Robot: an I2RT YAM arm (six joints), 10 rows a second.
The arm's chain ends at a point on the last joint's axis. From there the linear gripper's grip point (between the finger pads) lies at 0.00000 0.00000 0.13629 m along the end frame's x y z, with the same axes.
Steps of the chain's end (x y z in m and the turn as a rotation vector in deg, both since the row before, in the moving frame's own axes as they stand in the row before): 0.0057, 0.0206, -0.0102, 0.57, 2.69, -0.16; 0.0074, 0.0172, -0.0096, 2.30, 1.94, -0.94; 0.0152, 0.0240, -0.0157, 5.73, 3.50, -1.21; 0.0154, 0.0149, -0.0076, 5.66, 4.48, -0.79; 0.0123, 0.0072, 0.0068, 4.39, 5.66, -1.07; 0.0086, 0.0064, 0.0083, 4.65, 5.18, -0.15; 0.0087, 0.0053, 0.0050, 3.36, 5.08, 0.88; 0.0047, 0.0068, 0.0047, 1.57, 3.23, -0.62; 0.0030, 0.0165, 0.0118, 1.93, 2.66, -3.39
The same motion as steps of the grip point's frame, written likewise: 0.0121, 0.0192, -0.0104, 0.57, 2.69, -0.16; 0.0120, 0.0117, -0.0098, 2.30, 1.94, -0.94; 0.0234, 0.0103, -0.0166, 5.73, 3.50, -1.21; 0.0259, 0.0014, -0.0087, 5.66, 4.48, -0.79; 0.0256, -0.0033, 0.0057, 4.39, 5.66, -1.07; 0.0209, -0.0046, 0.0073, 4.65, 5.18, -0.15; 0.0208, -0.0026, 0.0042, 3.36, 5.08, 0.88; 0.0124, 0.0030, 0.0044, 1.57, 3.23, -0.62; 0.0092, 0.0117, 0.0116, 1.93, 2.66, -3.39
